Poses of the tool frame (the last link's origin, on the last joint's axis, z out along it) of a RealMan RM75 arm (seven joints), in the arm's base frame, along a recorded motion.
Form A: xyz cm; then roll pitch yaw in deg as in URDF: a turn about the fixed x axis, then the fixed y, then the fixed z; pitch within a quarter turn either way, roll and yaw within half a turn.
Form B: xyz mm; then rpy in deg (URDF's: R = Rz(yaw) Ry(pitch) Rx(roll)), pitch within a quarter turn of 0, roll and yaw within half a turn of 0. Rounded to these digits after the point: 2 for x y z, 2 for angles.
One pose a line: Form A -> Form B
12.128 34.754 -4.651 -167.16 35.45 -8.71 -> 121.28 347.54 -46.51 -167.16 35.45 -8.71
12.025 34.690 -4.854 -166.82 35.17 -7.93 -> 120.25 346.90 -48.54 -166.82 35.17 -7.93
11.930 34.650 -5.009 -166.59 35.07 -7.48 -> 119.30 346.50 -50.09 -166.59 35.07 -7.48
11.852 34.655 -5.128 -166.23 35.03 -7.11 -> 118.52 346.55 -51.28 -166.23 35.03 -7.11
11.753 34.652 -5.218 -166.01 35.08 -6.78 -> 117.53 346.52 -52.18 -166.01 35.08 -6.78
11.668 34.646 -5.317 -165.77 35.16 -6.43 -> 116.68 346.46 -53.17 -165.77 35.16 -6.43
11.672 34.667 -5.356 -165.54 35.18 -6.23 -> 116.72 346.67 -53.56 -165.54 35.18 -6.23
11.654 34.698 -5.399 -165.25 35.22 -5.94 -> 116.54 346.98 -53.99 -165.25 35.22 -5.94
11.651 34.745 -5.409 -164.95 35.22 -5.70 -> 116.51 347.45 -54.09 -164.95 35.22 -5.70
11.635 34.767 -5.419 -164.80 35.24 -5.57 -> 116.35 347.67 -54.19 -164.80 35.24 -5.57
